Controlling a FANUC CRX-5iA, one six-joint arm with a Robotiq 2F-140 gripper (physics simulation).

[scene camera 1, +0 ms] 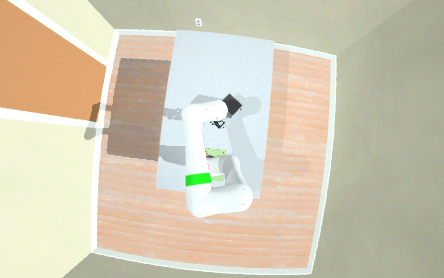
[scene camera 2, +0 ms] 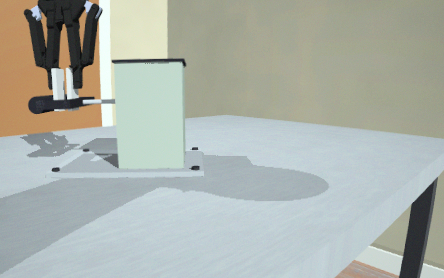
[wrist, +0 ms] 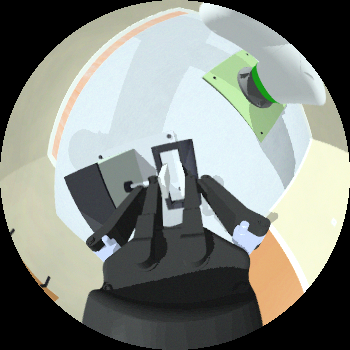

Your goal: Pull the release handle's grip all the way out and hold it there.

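The release handle's housing is a pale green box [scene camera 2: 150, 115] [wrist: 117, 175] with a dark top [scene camera 1: 232, 104]. The black loop-shaped grip [scene camera 2: 39, 104] [wrist: 189, 157] stands out from the housing's side, with a length of light rod [scene camera 2: 102, 101] showing between them. My gripper [scene camera 2: 65, 95] [wrist: 172, 169] points down, its two white fingertips inside the grip's opening. The fingertips are a little apart, with a gap and nothing between them. In the wrist view the fingers hide part of the grip. In scene camera 1 the arm's wrist hides most of the gripper.
The housing stands on a light base plate [scene camera 2: 125, 174] with dark bolts, on the pale table [scene camera 1: 225, 55] [scene camera 2: 300, 145]. The arm [scene camera 1: 195, 140] reaches over the table from its green mounting plate [scene camera 1: 216, 152] [wrist: 225, 75]. A wall with an outlet [scene camera 1: 198, 22] lies beyond the table.
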